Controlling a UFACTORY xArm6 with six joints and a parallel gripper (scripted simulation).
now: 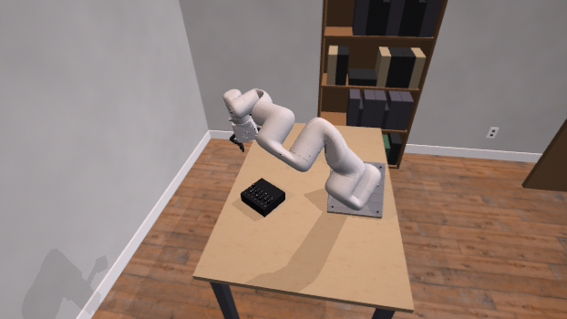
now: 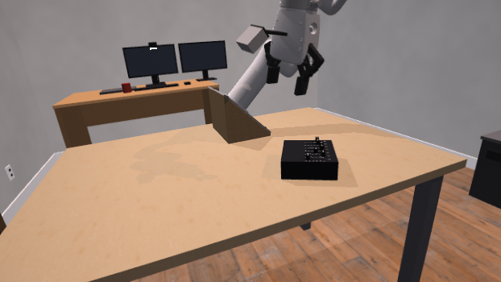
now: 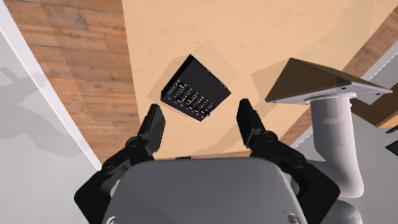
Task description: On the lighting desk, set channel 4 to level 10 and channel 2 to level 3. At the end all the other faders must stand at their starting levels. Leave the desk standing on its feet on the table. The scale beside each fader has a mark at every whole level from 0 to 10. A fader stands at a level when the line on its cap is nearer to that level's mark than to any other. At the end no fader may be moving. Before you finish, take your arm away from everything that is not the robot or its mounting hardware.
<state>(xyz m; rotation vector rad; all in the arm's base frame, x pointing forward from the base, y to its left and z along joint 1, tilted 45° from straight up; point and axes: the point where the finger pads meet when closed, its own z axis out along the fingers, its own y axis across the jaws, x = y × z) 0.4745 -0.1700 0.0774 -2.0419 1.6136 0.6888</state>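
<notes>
Now: the channel 2 cap 1 cm ahead of my hand, 11 cm to the left of it and 19 cm below it. Round my hand: channel 3 cap: 2 cm behind, 11 cm to the left, 19 cm below; channel 4 cap: 3 cm behind, 13 cm to the left, 19 cm below; channel 1 cap: 6 cm to the left, 19 cm below.
</notes>
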